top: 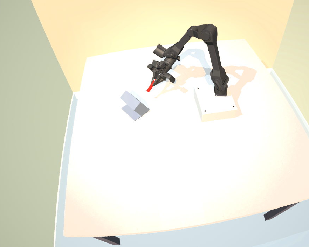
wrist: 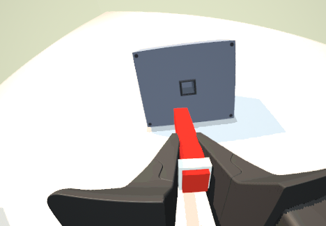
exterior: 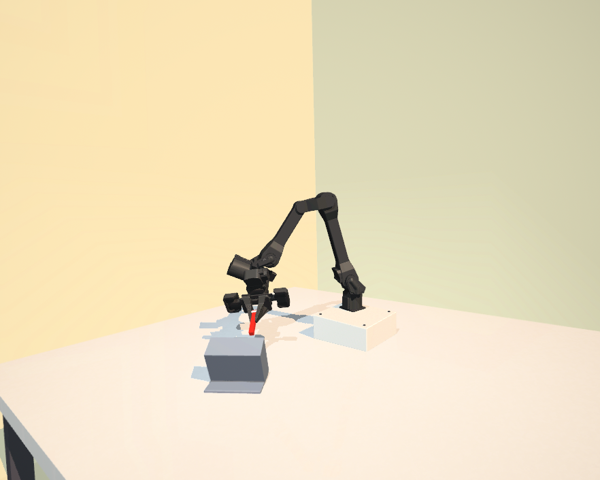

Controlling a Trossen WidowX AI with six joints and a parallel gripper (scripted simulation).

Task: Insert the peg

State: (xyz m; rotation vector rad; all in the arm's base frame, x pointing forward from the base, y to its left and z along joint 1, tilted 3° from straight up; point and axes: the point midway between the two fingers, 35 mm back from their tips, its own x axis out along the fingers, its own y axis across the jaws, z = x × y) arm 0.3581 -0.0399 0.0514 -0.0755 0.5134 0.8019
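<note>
Right now my gripper tip is 90 mm short of the grey sloped panel, 80 mm to the right of it and 60 mm above it. From my gripper tip the other things lie so: red square peg 10 mm to the right, 10 mm behind, 10 mm above.
</note>
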